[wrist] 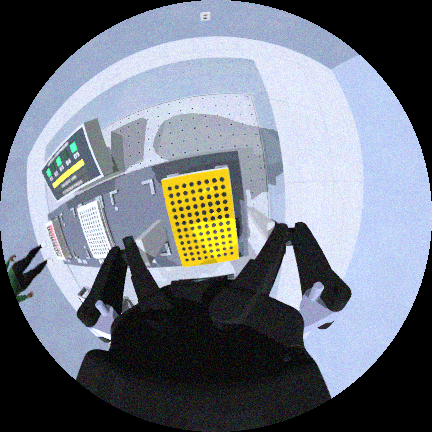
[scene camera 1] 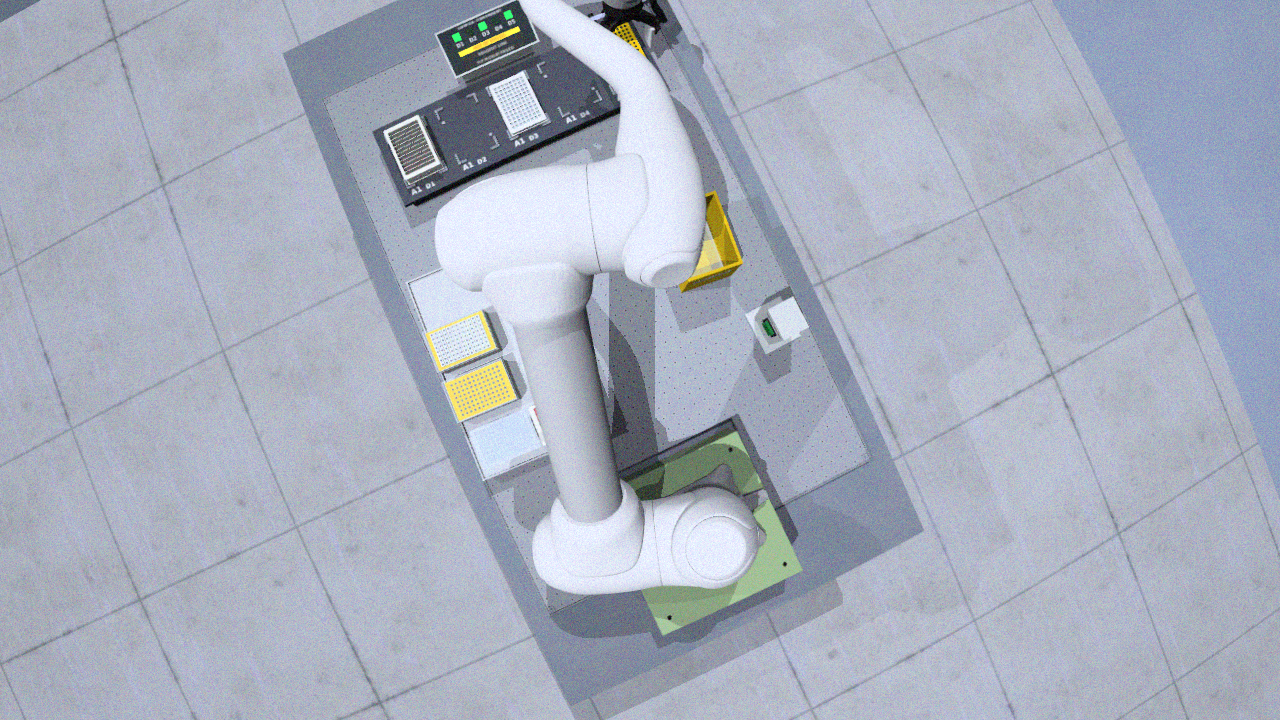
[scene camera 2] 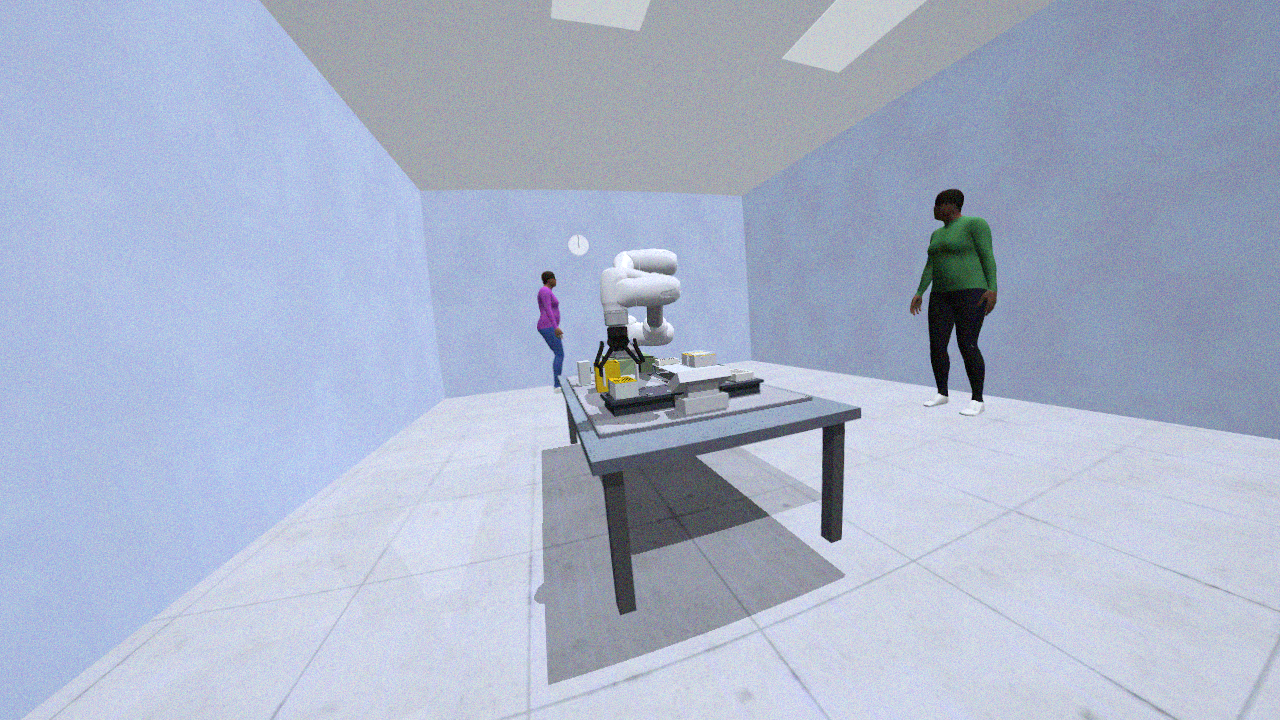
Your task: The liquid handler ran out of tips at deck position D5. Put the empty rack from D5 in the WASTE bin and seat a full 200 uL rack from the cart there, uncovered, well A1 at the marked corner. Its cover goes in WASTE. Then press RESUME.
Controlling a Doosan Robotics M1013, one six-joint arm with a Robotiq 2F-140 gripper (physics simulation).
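Frame: origin at the arm's base, x ahead, y left, z up, level; millimetres.
Seen in the pictures: gripper, fingertip midpoint: (wrist: 205,223); arm's base at its link origin: (scene camera 2: 625,356).
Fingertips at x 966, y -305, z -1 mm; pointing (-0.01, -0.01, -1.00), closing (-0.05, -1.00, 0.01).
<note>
Pixels of each thing's top centre, then the offset from my fingertips to it. "pt": a spot on its surface instead. Level surfaces: height alone.
- dark deck at its surface level: dz -42 mm
- pale dotted top at a spot on its surface: (scene camera 1: 460,340) pt dx -411, dy +576, dz +33 mm
- all-yellow rack at its top centre: (scene camera 1: 478,390) dx -517, dy +589, dz +33 mm
- yellow bin at its top centre: (scene camera 1: 702,235) (scene camera 2: 605,362) dx -446, dy +49, dz +37 mm
- white box with a green button, surface spot: (scene camera 1: 768,327) pt dx -673, dy +6, dz -3 mm
- display at a spot on its surface: (wrist: 75,162) pt dx +150, dy +196, dz +23 mm
- white plate at its top centre: (scene camera 1: 517,102) (wrist: 93,232) dx +15, dy +250, dz -28 mm
- dark-striped rack at its top centre: (scene camera 1: 411,147) (wrist: 53,241) (scene camera 2: 736,371) dx +22, dy +498, dz -11 mm
The yellow rack with dark, empty-looking holes (scene camera 1: 629,37) (scene camera 2: 623,382) (wrist: 200,200) stands at the right end of the dark deck (scene camera 1: 465,134) (wrist: 132,205). My gripper (scene camera 2: 620,377) (wrist: 205,223) is open, pointing down, with one finger on each side of this rack and nothing held. In scene camera 1 the arm partly hides both. On the left of the table are a rack with a yellow rim and pale dotted top (scene camera 1: 460,340) and an all-yellow rack (scene camera 1: 480,390). The yellow bin (scene camera 1: 728,240) is partly behind the arm. A white box with a green button (scene camera 1: 768,327) stands right of it.
A display (scene camera 1: 487,42) (wrist: 75,162) with green lights and a yellow bar stands behind the deck. A white plate (scene camera 1: 517,102) (wrist: 92,229) sits at D3. A dark-striped rack (scene camera 1: 412,148) sits at D1. Pale tray surfaces (scene camera 1: 503,443) lie beside the yellow racks.
</note>
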